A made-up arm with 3 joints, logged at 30 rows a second.
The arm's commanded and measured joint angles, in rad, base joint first. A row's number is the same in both.
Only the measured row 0 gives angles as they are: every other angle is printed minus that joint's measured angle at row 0.
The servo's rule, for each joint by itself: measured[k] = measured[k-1] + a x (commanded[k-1-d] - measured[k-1]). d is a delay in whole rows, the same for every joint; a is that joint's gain. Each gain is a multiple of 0.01, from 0.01 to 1. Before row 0 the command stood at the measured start. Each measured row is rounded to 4 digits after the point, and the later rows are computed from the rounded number. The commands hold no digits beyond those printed.
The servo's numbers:
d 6
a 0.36 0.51 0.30
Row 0, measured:
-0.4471 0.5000 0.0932
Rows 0 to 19, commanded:
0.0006 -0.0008 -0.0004
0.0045 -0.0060 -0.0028
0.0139 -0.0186 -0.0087
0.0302 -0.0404 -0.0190
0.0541 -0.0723 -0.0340
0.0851 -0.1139 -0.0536
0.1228 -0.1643 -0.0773
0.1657 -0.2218 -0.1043
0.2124 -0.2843 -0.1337
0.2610 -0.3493 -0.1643
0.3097 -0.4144 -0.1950
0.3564 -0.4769 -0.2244
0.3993 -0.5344 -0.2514
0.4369 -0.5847 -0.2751
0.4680 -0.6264 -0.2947
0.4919 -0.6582 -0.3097
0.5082 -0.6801 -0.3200
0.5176 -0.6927 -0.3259
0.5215 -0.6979 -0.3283
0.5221 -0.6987 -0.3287
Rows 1 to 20, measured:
0.0000 0.0000 0.0000
0.0000 0.0000 0.0000
0.0000 0.0000 0.0000
0.0000 0.0000 0.0000
0.0000 0.0000 0.0000
0.0000 0.0000 0.0000
0.0002 -0.0004 -0.0001
0.0017 -0.0033 -0.0009
0.0061 -0.0111 -0.0032
0.0148 -0.0260 -0.0079
0.0289 -0.0496 -0.0157
0.0491 -0.0824 -0.0271
0.0756 -0.1242 -0.0422
0.1080 -0.1740 -0.0608
0.1456 -0.2303 -0.0827
0.1871 -0.2910 -0.1072
0.2312 -0.3539 -0.1335
0.2763 -0.4166 -0.1608
0.3206 -0.4767 -0.1880
0.3625 -0.5318 -0.2141

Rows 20 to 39, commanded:
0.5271 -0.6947 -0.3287
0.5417 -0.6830 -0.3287
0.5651 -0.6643 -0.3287
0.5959 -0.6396 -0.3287
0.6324 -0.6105 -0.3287
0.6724 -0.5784 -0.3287
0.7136 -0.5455 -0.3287
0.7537 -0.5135 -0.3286
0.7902 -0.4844 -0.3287
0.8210 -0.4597 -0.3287
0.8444 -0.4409 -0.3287
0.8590 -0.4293 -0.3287
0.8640 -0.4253 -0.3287
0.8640 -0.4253 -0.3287
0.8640 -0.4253 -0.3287
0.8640 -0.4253 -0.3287
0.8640 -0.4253 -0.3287
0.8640 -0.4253 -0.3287
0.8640 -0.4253 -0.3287
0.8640 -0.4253 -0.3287
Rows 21 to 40, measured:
0.4005 -0.5800 -0.2383
0.4334 -0.6199 -0.2597
0.4603 -0.6506 -0.2778
0.4809 -0.6721 -0.2922
0.4955 -0.6853 -0.3030
0.5051 -0.6921 -0.3107
0.5130 -0.6934 -0.3161
0.5233 -0.6881 -0.3199
0.5383 -0.6760 -0.3225
0.5590 -0.6574 -0.3244
0.5854 -0.6335 -0.3257
0.6167 -0.6054 -0.3266
0.6516 -0.5749 -0.3272
0.6884 -0.5436 -0.3276
0.7250 -0.5134 -0.3279
0.7596 -0.4860 -0.3281
0.7901 -0.4630 -0.3283
0.8149 -0.4458 -0.3284
0.8326 -0.4353 -0.3285
0.8439 -0.4302 -0.3286

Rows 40 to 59, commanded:
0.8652 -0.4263 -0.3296
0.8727 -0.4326 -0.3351
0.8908 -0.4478 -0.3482
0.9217 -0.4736 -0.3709
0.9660 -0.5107 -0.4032
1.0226 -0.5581 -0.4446
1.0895 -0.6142 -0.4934
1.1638 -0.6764 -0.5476
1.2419 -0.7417 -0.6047
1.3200 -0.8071 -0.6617
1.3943 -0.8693 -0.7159
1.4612 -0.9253 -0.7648
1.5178 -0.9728 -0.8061
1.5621 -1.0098 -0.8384
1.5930 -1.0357 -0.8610
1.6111 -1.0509 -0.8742
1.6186 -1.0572 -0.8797
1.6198 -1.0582 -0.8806
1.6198 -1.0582 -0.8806
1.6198 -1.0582 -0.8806
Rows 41 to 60, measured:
0.8511 -0.4277 -0.3286
0.8557 -0.4265 -0.3286
0.8587 -0.4259 -0.3286
0.8606 -0.4256 -0.3286
0.8618 -0.4254 -0.3286
0.8626 -0.4253 -0.3286
0.8635 -0.4258 -0.3289
0.8668 -0.4293 -0.3308
0.8754 -0.4387 -0.3360
0.8921 -0.4565 -0.3465
0.9187 -0.4841 -0.3635
0.9561 -0.5218 -0.3878
1.0041 -0.5689 -0.4195
1.0616 -0.6237 -0.4579
1.1265 -0.6839 -0.5019
1.1962 -0.7467 -0.5498
1.2675 -0.8092 -0.5996
1.3372 -0.8684 -0.6492
1.4022 -0.9216 -0.6963
1.4598 -0.9666 -0.7389

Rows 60 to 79, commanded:
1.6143 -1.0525 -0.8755
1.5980 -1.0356 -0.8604
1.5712 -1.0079 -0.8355
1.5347 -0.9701 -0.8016
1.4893 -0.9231 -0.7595
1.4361 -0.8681 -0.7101
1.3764 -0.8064 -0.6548
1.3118 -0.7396 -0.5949
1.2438 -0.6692 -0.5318
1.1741 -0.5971 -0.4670
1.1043 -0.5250 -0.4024
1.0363 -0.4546 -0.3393
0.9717 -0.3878 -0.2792
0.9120 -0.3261 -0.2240
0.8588 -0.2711 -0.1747
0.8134 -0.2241 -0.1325
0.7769 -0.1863 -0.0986
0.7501 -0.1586 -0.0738
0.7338 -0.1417 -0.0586
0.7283 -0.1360 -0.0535
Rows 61 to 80, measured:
1.5078 -1.0018 -0.7755
1.5450 -1.0268 -0.8051
1.5715 -1.0423 -0.8275
1.5889 -1.0504 -0.8434
1.6000 -1.0544 -0.8546
1.6071 -1.0563 -0.8624
1.6097 -1.0544 -0.8663
1.6055 -1.0448 -0.8645
1.5932 -1.0260 -0.8558
1.5721 -0.9975 -0.8395
1.5423 -0.9596 -0.8155
1.5041 -0.9129 -0.7839
1.4581 -0.8586 -0.7452
1.4054 -0.7979 -0.7001
1.3472 -0.7323 -0.6496
1.2849 -0.6633 -0.5948
1.2199 -0.5928 -0.5371
1.1538 -0.5223 -0.4778
1.0882 -0.4537 -0.4182
1.0248 -0.3886 -0.3599

